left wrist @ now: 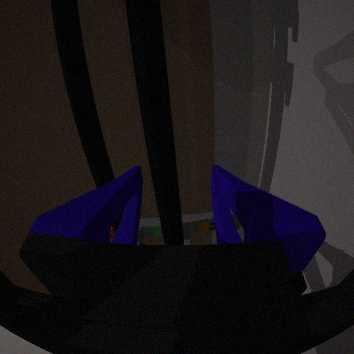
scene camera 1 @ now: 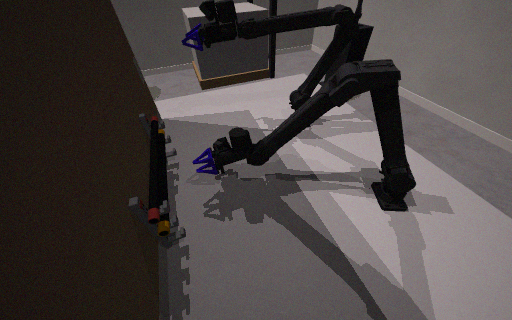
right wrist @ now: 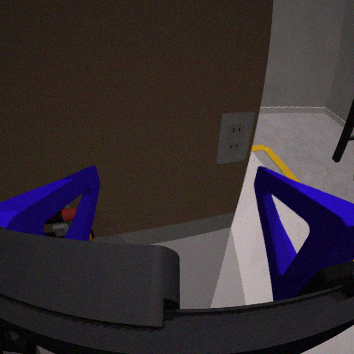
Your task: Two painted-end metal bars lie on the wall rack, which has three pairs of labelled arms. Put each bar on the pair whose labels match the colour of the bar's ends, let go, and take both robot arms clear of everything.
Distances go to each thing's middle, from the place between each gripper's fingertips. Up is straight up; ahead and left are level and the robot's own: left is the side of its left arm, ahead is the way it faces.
Labels:
I see the orange-ended bar (scene camera 1: pixel 163 188) 11 cm ahead of my left hand, 2 cm to the right of it and 2 cm above it. The rest, counted from my left hand: outlet plate (right wrist: pixel 238 117) (58 cm to the right, 18 cm above, 9 cm ahead); red-ended bar (scene camera 1: pixel 153 212) (11 cm ahead, 9 cm above, 1 cm to the right).
My right hand is 220 mm short of the outlet plate, 200 mm to the left of it and 140 mm above it. Also, from my right hand: orange-ended bar: 240 mm ahead, 360 mm to the left, 310 mm below; then red-ended bar: 240 mm ahead, 370 mm to the left, 230 mm below.

